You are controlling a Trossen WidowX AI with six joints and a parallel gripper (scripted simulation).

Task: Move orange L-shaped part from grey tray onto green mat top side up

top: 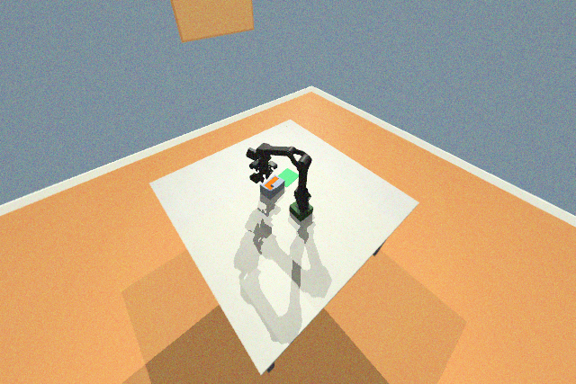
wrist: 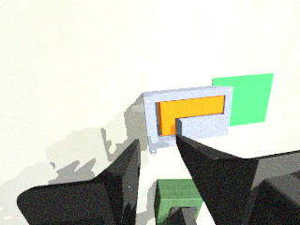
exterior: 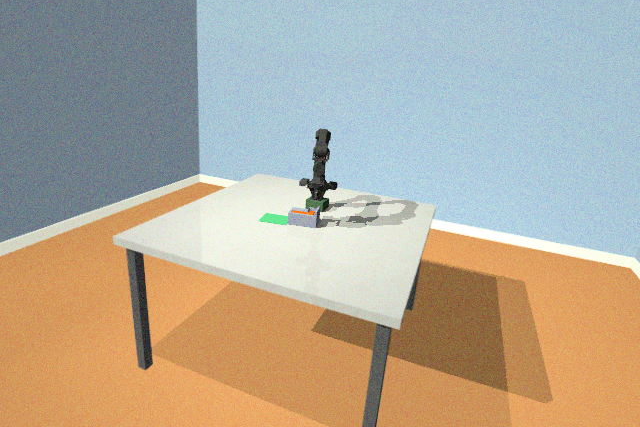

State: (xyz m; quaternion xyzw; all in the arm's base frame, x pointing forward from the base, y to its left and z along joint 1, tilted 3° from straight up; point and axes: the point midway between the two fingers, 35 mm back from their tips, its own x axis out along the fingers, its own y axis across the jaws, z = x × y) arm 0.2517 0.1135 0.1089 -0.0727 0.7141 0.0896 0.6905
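Now: the orange l-shaped part 1 cm ahead of my gripper tip, 6 cm to the right of it and 9 cm below it. The rest, counted from my gripper tip: green mat: 5 cm ahead, 22 cm to the right, 15 cm below.
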